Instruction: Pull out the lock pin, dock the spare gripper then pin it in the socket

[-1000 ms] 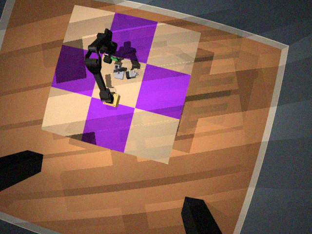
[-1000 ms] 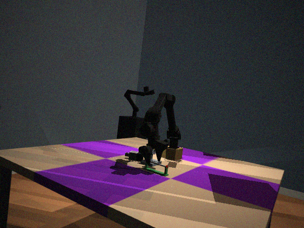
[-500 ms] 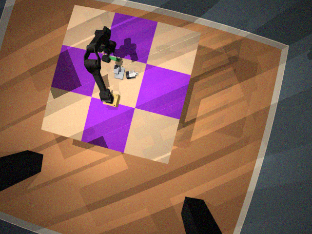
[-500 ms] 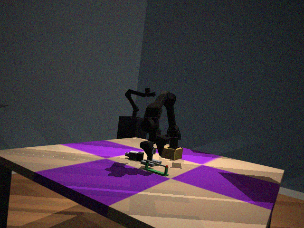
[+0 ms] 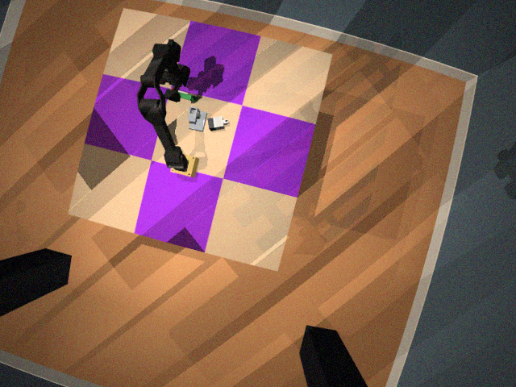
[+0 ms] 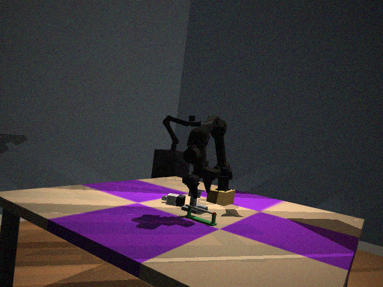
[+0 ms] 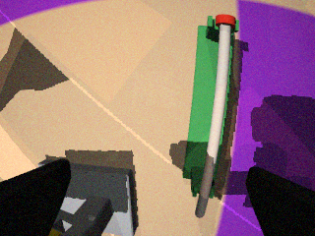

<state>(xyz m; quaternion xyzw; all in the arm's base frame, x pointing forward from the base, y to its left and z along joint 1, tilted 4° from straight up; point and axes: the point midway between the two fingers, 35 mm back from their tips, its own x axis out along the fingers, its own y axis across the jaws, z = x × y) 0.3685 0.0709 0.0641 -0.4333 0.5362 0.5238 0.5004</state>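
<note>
Right now the spare gripper is 9 cm behind my gripper tip, 20 cm to the right of it and 7 cm below it. From my gripper tip the other things lie so: green rack (3 cm ahead, 2 cm to the left, 7 cm below); mount (9 cm behind, 8 cm to the right, 4 cm below).
</note>
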